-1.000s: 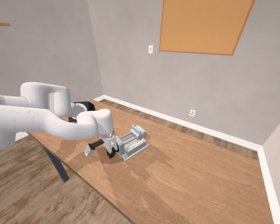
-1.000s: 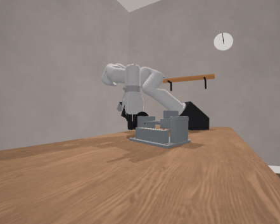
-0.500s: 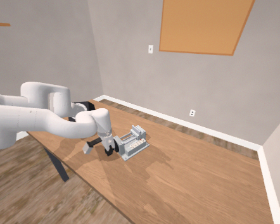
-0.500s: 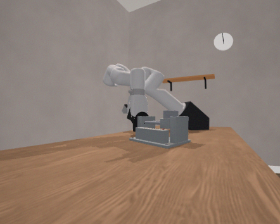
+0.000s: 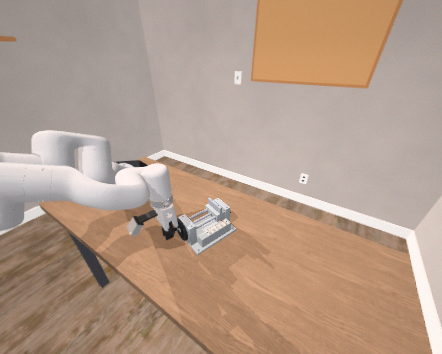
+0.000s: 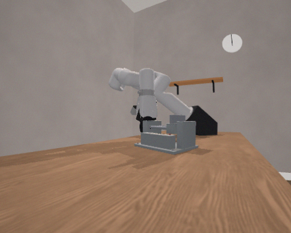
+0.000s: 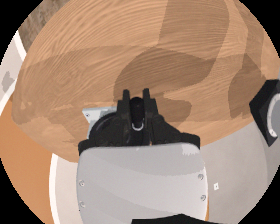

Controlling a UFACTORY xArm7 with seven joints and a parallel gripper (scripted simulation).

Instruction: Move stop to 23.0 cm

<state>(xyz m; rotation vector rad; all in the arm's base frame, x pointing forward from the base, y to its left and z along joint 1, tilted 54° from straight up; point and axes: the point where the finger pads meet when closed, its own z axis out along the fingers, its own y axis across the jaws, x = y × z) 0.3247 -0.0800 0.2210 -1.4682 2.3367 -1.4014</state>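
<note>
Right now the handwheel is 2 cm ahead of my hand and 1 cm to the left of it. The rest, counted from my hand: sliding stop block: 16 cm ahead, 13 cm to the left, 3 cm above.
</note>
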